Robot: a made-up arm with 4 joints.
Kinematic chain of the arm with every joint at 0, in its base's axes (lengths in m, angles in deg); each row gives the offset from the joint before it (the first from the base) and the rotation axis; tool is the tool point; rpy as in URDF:
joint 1: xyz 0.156 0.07 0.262 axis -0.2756 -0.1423 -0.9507
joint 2: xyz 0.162 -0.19 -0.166 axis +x
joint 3: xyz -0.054 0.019 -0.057 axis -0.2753 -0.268 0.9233
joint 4: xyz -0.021 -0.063 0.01 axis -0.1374 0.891 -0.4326
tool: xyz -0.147 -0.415 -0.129 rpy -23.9 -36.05 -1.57
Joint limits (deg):
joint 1: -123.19..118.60
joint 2: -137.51..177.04
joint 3: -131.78..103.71
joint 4: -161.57..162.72
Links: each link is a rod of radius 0.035 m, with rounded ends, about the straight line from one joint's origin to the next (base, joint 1, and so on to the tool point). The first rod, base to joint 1, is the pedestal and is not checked.
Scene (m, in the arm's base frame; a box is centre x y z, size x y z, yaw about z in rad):
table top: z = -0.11
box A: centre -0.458 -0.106 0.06 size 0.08 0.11 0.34 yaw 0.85
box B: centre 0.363 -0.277 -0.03 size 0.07 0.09 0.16 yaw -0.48
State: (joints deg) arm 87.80 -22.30 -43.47 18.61
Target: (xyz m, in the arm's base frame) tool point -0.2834 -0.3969 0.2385
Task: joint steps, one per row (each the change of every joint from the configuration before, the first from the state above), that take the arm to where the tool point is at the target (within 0.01 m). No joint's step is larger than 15 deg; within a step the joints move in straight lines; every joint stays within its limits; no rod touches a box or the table.
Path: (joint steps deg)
1: 6.71 -8.64 13.15 -13.29
2: 6.70 -8.64 13.15 -13.30
3: 6.71 -8.64 13.16 -13.29
4: 6.71 -8.65 13.15 -13.29
5: -14.41 4.02 -3.28 7.36
6: -14.42 4.01 -3.27 7.37
7: -14.41 4.02 -3.27 7.36
8: -14.41 4.01 -3.28 7.37
9: -14.42 4.02 -3.27 7.36
10: -14.41 4.01 -3.28 7.37

